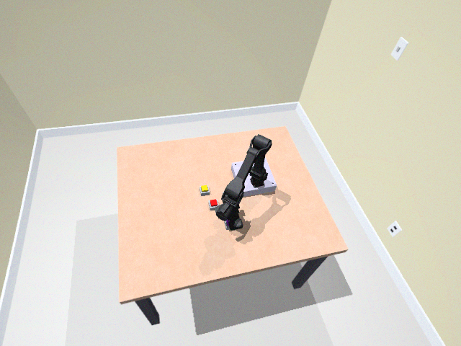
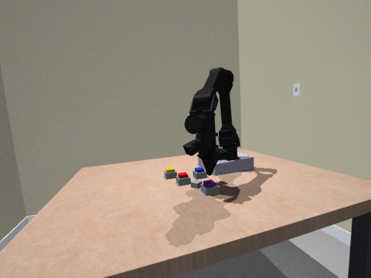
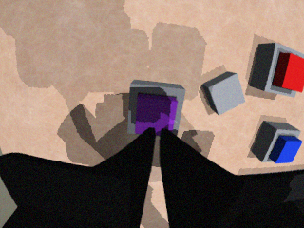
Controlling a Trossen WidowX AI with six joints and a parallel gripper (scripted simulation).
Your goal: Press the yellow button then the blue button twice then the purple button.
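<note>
My gripper tip is 30 mm above the purple button. Round my gripper tip: small grey block (70 mm to the right, 50 mm below, 20 mm ahead); then blue button (160 mm to the right, 40 mm behind, 30 mm below); then red button (130 mm to the right, 50 mm ahead, 30 mm below).
</note>
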